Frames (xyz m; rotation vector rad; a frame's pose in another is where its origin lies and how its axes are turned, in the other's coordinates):
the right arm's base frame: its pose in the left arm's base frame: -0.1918 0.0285 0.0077 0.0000 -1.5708 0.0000
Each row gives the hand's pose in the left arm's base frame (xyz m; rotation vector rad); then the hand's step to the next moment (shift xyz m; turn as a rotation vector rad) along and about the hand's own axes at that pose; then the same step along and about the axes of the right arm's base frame.
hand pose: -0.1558 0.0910 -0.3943 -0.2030 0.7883 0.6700
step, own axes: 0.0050 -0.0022 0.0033 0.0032 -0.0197 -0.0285
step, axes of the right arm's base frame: -0.0014 0.0020 -0.0059 -0.0236 -0.0254 0.0028
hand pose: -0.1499 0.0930 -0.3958 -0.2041 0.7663 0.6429
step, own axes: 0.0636 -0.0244 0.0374 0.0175 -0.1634 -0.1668
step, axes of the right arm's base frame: -0.0192 0.0251 -0.0710 -0.1400 -0.1873 -0.0122
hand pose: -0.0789 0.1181 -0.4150 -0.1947 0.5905 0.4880
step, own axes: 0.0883 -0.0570 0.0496 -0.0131 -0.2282 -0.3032
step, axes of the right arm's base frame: -0.0082 -0.0001 -0.1159 -0.2313 -0.2979 0.0442
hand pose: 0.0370 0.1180 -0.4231 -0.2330 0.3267 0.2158
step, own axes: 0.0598 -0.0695 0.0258 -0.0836 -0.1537 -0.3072
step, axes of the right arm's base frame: 0.0166 -0.0491 -0.0799 -0.2252 -0.2401 0.1289
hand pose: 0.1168 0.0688 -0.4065 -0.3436 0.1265 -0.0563
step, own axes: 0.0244 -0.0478 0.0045 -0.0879 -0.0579 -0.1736
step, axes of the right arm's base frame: 0.0176 -0.0453 -0.0232 -0.1324 -0.1054 0.1121
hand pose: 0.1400 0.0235 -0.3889 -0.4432 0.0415 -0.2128
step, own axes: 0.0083 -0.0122 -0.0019 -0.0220 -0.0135 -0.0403
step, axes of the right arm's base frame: 0.0036 -0.0133 -0.0056 -0.0307 -0.0242 0.0276
